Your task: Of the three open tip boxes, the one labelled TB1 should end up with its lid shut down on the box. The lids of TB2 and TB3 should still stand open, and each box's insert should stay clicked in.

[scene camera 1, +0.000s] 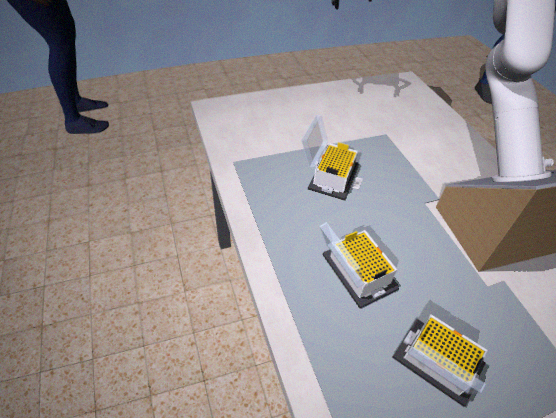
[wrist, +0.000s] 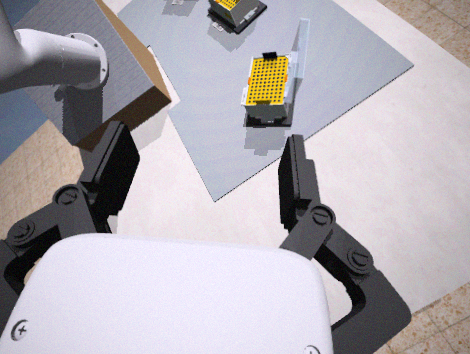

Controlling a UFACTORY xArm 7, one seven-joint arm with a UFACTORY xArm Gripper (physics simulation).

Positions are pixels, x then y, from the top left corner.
Scene:
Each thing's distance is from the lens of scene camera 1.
yellow insert (scene camera 1: 337,160): 1.08 m
yellow insert (scene camera 1: 466,355): 0.83 m
clear lid (scene camera 1: 314,140): 1.07 m

